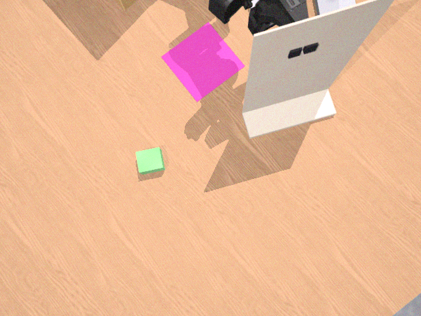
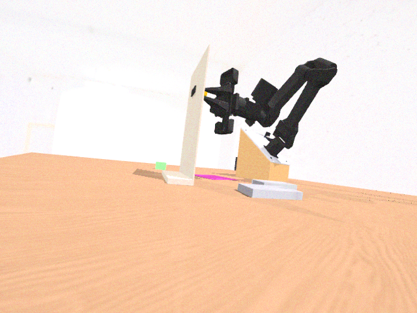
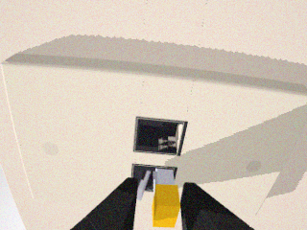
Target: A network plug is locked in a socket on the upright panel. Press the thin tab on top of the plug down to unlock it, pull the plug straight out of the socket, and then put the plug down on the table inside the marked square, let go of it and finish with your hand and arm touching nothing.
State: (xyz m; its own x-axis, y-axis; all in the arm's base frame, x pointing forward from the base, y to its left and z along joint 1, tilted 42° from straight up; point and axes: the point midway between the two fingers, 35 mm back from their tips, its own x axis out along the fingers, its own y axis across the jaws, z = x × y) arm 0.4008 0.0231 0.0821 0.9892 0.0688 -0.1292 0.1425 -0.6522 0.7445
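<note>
Right now my gripper tip is right at the network plug. The rest, counted from my gripper tip: magenta marked square: 23 cm below, 14 cm behind, 9 cm to the right; then cream panel: 9 cm below, 2 cm ahead, 1 cm to the right; then green cube: 28 cm to the right, 21 cm below, 2 cm behind.
</note>
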